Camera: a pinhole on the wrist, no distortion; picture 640 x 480 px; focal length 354.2 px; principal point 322.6 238.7 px. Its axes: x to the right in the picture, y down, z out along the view. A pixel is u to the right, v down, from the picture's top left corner.
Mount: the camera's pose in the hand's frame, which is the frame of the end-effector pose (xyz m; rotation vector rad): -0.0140 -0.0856 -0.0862 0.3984 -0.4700 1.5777
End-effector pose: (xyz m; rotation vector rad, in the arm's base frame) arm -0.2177 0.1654 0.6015 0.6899 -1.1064 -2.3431
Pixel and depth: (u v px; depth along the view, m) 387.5 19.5 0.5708
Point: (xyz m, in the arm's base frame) -0.8026 0.4117 0.5610
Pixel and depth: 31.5 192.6 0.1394
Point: -0.2548 0.2928 0.3815
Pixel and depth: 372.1 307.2 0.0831
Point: -0.2082 0.2478 0.5083
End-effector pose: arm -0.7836 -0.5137 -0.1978 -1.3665 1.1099 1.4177
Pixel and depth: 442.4 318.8 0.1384
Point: -0.6790 -0.4321 -0.1498
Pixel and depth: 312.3 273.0 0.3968
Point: -0.5447 -0.2037 -0.1441
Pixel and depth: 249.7 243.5 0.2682
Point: -0.5452 -0.3378 -0.1850
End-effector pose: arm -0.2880 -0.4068 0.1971 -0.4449 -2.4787 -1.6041
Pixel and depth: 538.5 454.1 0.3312
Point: -0.0867 -0.2179 -0.0726
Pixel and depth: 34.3 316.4 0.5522
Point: -0.4175 -0.5881 -0.5554
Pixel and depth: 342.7 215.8 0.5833
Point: -0.3982 -0.1532 -0.2918
